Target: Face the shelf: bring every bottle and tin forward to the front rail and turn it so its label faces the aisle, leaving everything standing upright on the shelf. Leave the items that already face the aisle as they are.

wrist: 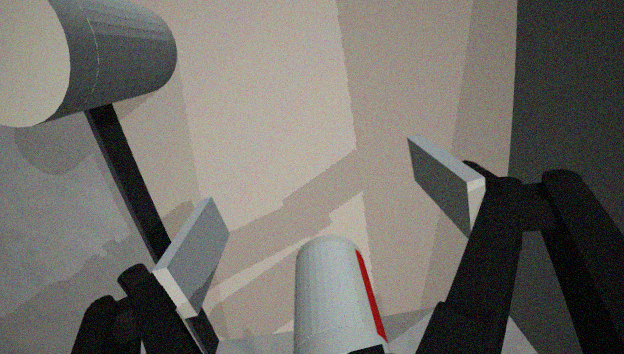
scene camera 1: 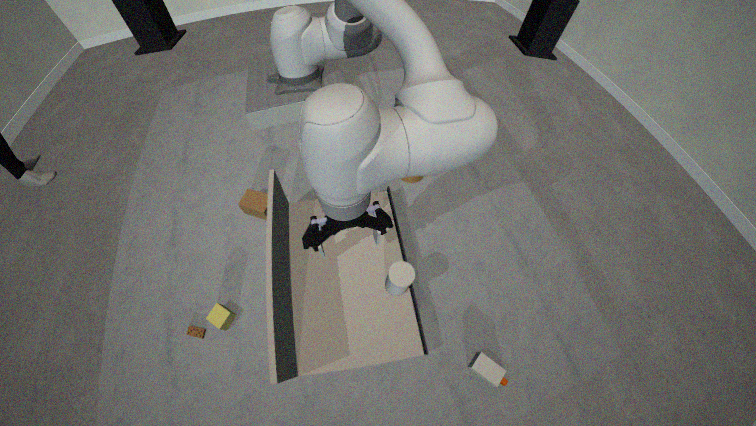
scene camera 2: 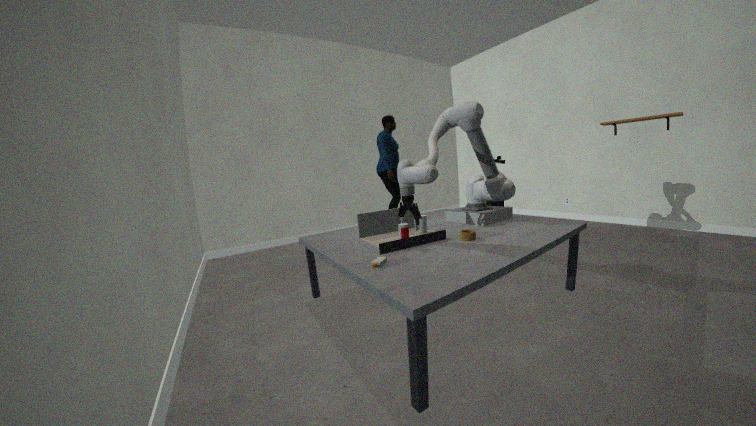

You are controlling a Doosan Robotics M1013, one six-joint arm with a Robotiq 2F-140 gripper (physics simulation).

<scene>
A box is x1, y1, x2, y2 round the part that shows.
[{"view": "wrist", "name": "gripper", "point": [313, 188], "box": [71, 134, 623, 353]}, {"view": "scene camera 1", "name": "gripper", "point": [349, 246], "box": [302, 201, 393, 258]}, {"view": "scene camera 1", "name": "white box with orange tip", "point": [483, 366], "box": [468, 352, 507, 386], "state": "on the table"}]
</scene>
